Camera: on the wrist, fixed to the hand. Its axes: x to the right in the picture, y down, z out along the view.
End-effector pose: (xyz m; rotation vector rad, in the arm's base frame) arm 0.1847 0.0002 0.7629 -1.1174 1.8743 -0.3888
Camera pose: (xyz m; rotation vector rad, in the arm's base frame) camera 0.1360 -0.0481 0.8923 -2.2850 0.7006 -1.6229
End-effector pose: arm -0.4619 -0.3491 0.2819 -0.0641 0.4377 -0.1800
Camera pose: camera -0.5436 -0.4294 0.1907 -0.1779 0.5937 -1.8281
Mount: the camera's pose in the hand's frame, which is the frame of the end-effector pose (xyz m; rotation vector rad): -0.0198 -0.0827 -0.1192 0.2036 0.3149 -1.6034
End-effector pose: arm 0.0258 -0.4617 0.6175 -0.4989 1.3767 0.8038
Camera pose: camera 0.0089 -0.6068 0.6069 -1.3113 0.8734 -0.7355
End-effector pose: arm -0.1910 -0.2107 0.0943 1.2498 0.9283 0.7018
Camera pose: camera -0.3090 -0.1880 0.0106 0.2322 1.8684 -0.5148
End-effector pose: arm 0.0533 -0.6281 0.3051 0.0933 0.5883 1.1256
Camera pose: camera 0.0572 -0.7081 0.1825 -0.3488 0.7885 -0.4914
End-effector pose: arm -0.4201 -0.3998 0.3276 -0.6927 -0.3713 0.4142
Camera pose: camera -0.3624 -0.5304 0.2951 -0.0976 -0.4624 -1.1516
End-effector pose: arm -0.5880 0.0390 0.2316 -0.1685 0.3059 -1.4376
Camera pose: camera -0.7048 0.0561 0.1450 0.0221 0.2607 -3.0870
